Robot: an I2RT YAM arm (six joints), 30 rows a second.
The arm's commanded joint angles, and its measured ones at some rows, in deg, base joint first. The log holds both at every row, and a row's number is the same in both.
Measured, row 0:
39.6, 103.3, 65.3, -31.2, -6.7, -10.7
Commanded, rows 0 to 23:
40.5, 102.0, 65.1, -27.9, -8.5, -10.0
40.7, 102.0, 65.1, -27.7, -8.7, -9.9
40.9, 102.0, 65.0, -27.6, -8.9, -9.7
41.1, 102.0, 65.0, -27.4, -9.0, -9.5
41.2, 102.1, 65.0, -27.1, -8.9, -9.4
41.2, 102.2, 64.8, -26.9, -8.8, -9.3
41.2, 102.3, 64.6, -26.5, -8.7, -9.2
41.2, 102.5, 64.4, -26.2, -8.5, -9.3
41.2, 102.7, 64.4, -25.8, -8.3, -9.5
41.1, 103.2, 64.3, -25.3, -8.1, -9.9
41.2, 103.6, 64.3, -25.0, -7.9, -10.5
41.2, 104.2, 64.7, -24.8, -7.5, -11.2
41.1, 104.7, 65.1, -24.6, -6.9, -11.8
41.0, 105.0, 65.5, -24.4, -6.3, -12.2
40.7, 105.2, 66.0, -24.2, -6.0, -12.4
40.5, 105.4, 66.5, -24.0, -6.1, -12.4
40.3, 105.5, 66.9, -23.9, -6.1, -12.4
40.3, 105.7, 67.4, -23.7, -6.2, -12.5
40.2, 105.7, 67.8, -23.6, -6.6, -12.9
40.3, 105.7, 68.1, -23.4, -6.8, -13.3
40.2, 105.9, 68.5, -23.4, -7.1, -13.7
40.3, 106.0, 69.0, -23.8, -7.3, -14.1
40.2, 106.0, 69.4, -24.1, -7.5, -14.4
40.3, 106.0, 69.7, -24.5, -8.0, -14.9
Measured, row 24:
39.7, 105.1, 66.3, -31.1, -5.2, -12.4
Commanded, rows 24 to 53:
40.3, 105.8, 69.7, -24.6, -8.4, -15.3
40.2, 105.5, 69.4, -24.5, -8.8, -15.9
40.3, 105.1, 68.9, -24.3, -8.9, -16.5
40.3, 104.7, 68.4, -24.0, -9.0, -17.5
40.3, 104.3, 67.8, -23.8, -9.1, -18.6
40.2, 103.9, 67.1, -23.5, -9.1, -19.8
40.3, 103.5, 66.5, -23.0, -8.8, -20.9
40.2, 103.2, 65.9, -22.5, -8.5, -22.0
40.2, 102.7, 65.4, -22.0, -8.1, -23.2
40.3, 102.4, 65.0, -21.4, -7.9, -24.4
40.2, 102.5, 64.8, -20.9, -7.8, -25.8
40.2, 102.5, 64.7, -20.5, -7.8, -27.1
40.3, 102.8, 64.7, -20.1, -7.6, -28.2
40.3, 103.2, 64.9, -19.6, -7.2, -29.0
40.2, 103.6, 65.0, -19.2, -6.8, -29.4
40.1, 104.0, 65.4, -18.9, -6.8, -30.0
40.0, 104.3, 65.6, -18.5, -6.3, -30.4
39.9, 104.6, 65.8, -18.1, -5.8, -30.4
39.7, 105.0, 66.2, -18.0, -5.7, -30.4
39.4, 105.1, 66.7, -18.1, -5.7, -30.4
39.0, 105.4, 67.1, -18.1, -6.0, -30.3
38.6, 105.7, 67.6, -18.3, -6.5, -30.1
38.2, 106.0, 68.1, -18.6, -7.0, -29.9
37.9, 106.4, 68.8, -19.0, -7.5, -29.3
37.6, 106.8, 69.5, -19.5, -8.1, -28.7
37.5, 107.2, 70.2, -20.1, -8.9, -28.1
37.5, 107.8, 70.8, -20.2, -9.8, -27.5
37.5, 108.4, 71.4, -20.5, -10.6, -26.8
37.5, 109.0, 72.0, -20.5, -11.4, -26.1
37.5, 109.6, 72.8, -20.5, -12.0, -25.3
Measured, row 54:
37.0, 107.8, 68.7, -30.1, -6.6, -27.2
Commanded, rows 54 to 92:
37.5, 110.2, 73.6, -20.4, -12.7, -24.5
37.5, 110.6, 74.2, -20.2, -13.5, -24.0
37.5, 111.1, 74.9, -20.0, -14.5, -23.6
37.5, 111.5, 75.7, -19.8, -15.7, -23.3
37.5, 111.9, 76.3, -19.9, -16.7, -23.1
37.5, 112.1, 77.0, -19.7, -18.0, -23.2
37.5, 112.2, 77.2, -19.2, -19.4, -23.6
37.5, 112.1, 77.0, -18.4, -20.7, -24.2
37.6, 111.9, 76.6, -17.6, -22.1, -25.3
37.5, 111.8, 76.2, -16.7, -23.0, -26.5
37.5, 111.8, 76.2, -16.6, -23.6, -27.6
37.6, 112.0, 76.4, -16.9, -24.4, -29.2
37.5, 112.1, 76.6, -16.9, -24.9, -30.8
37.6, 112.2, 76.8, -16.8, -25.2, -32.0
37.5, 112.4, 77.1, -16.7, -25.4, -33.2
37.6, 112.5, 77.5, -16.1, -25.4, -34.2
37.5, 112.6, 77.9, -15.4, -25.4, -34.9
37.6, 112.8, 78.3, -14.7, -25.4, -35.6
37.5, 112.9, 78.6, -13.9, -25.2, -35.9
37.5, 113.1, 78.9, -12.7, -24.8, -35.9
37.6, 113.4, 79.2, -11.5, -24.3, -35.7
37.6, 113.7, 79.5, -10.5, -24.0, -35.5
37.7, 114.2, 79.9, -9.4, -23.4, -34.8
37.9, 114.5, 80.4, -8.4, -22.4, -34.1
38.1, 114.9, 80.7, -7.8, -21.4, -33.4
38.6, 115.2, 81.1, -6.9, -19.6, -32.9
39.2, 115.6, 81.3, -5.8, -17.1, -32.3
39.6, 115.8, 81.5, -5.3, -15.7, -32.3
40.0, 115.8, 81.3, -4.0, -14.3, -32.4
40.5, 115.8, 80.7, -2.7, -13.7, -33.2
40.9, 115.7, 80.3, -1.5, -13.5, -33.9
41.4, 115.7, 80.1, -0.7, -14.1, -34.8
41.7, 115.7, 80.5, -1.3, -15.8, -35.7
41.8, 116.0, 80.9, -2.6, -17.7, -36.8
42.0, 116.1, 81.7, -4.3, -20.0, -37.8
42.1, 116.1, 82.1, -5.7, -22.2, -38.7
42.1, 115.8, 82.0, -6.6, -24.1, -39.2
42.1, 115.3, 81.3, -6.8, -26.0, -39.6
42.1, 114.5, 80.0, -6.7, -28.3, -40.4
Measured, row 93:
36.4, 113.4, 76.7, -31.7, -6.9, -36.8
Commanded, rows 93 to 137:
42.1, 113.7, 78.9, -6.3, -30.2, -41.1
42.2, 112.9, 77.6, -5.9, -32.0, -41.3
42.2, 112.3, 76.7, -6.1, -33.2, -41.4
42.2, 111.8, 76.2, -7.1, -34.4, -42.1
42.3, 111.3, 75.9, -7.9, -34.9, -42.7
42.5, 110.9, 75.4, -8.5, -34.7, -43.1
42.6, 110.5, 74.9, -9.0, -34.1, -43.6
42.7, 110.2, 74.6, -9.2, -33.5, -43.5
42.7, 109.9, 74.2, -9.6, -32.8, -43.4
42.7, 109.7, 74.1, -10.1, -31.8, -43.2
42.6, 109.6, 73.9, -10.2, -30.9, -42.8
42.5, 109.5, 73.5, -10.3, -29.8, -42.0
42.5, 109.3, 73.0, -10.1, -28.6, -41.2
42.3, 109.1, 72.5, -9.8, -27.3, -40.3
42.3, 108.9, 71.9, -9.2, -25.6, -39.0
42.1, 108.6, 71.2, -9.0, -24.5, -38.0
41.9, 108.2, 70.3, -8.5, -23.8, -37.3
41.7, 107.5, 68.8, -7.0, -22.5, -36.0
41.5, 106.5, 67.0, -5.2, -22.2, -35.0
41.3, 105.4, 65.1, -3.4, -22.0, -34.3
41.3, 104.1, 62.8, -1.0, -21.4, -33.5
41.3, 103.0, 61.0, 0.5, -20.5, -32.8
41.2, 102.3, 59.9, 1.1, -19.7, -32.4
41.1, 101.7, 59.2, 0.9, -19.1, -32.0
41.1, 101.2, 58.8, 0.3, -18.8, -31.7
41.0, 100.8, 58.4, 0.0, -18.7, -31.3
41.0, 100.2, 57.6, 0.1, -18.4, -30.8
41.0, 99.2, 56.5, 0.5, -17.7, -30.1
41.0, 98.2, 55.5, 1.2, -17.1, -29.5
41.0, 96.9, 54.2, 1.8, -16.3, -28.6
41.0, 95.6, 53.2, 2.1, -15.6, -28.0
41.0, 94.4, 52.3, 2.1, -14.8, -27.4
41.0, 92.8, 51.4, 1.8, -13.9, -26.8
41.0, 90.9, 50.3, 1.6, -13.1, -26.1
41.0, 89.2, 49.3, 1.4, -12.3, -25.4
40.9, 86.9, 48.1, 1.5, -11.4, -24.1
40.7, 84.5, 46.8, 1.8, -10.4, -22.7
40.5, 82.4, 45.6, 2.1, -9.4, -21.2
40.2, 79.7, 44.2, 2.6, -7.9, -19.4
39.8, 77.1, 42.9, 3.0, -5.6, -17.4
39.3, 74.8, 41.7, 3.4, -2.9, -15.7
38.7, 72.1, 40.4, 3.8, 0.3, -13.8
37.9, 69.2, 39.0, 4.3, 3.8, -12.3
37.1, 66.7, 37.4, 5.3, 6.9, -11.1
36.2, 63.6, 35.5, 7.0, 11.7, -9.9
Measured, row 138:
38.0, 69.0, 38.9, 3.5, -0.4, -15.9
